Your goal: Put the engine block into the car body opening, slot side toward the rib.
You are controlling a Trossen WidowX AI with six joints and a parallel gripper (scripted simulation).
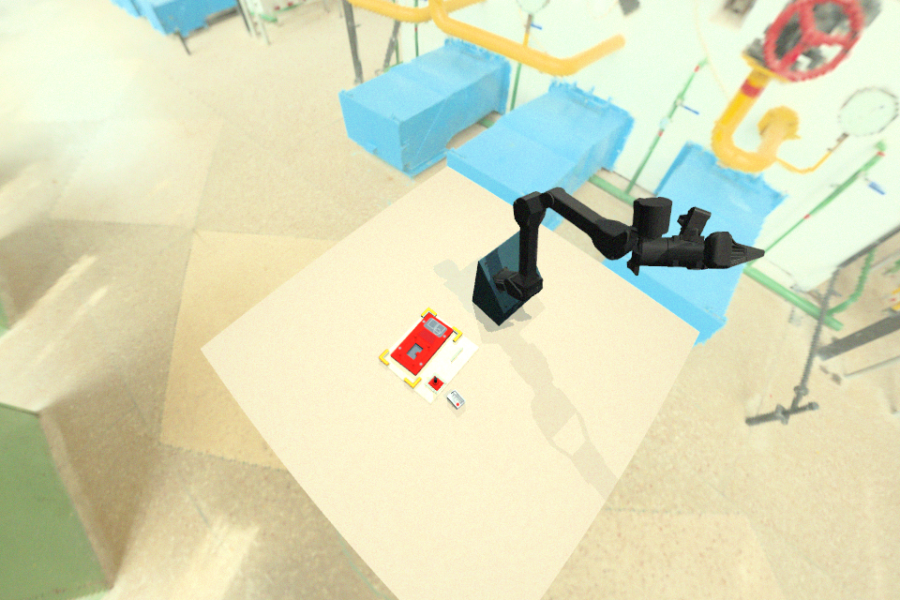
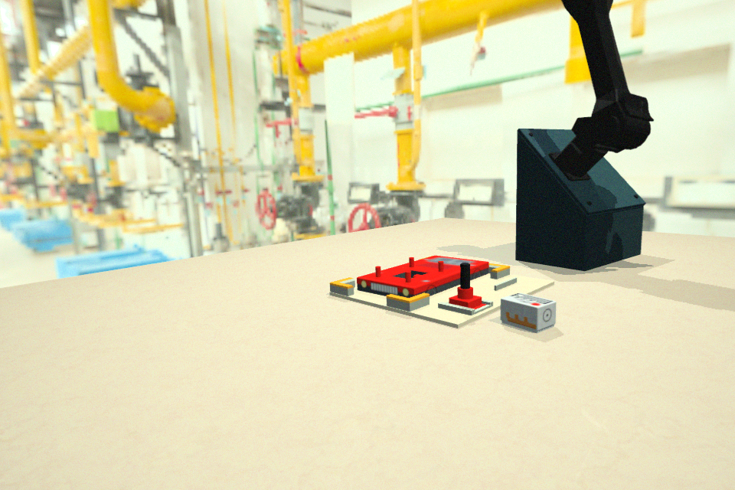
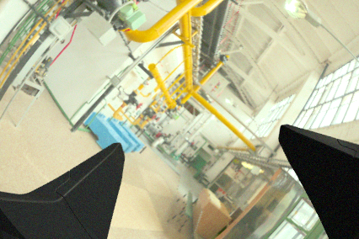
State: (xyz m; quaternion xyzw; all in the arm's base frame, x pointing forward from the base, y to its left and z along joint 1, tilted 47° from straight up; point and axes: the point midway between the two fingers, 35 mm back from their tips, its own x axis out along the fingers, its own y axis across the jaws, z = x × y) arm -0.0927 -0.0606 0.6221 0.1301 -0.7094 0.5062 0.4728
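Now: the engine block 640 mm below my gripper tip, 450 mm ahead of it and 280 mm to the right of it.
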